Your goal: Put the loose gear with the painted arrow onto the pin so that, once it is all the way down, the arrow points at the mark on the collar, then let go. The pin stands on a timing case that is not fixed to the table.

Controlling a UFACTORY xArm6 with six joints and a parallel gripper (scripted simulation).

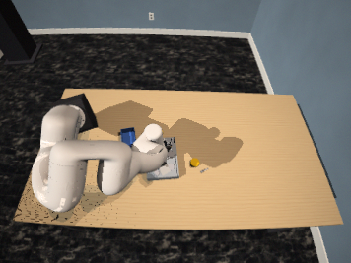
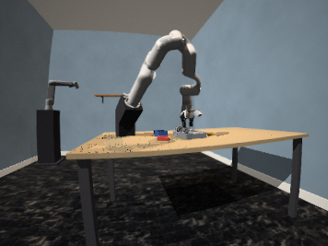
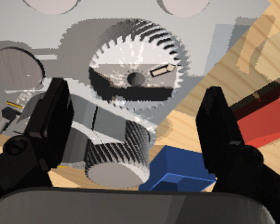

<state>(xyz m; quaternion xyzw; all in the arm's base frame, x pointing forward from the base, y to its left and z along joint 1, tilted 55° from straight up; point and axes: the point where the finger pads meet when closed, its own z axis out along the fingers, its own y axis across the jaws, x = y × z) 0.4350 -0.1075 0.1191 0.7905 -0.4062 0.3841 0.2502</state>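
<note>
Now: the grey toothed gear 4 cm below my hand. Round my hand: red block: 20 cm behind, 1 cm to the left, 9 cm below; blue block: 16 cm behind, 18 cm to the left, 8 cm below; grey screw: 25 cm ahead, 5 cm to the right, 9 cm below.
</note>
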